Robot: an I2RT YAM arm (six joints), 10 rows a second.
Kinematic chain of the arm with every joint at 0, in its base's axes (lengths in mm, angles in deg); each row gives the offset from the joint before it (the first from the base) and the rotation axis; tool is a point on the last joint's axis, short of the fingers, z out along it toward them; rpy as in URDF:
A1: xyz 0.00 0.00 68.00 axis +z
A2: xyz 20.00 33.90 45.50 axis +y
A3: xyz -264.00 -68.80 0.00 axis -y
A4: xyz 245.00 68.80 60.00 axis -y
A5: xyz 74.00 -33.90 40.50 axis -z
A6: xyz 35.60 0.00 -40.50 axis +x
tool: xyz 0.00 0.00 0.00 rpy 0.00 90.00 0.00
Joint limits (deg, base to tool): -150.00..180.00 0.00..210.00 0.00..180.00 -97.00..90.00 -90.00..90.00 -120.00..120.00
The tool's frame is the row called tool.
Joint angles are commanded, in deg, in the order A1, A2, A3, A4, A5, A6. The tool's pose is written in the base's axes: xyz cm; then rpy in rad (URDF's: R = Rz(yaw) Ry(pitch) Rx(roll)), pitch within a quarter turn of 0, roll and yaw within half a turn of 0. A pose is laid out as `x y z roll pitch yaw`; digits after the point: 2 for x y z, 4 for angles.
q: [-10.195 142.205 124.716 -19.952 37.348 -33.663]
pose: 54.89 -12.06 19.67 -2.1450 0.4739 -2.8014
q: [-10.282 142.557 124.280 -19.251 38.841 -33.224]
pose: 54.87 -12.22 19.22 -2.1324 0.4714 -2.8215
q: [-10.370 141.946 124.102 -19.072 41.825 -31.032]
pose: 54.64 -12.41 19.79 -2.1057 0.4991 -2.8697
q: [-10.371 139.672 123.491 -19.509 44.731 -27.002]
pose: 54.04 -12.44 21.58 -2.0845 0.5672 -2.9302
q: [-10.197 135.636 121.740 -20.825 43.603 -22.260]
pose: 53.01 -12.03 24.07 -2.1194 0.6584 -2.9654
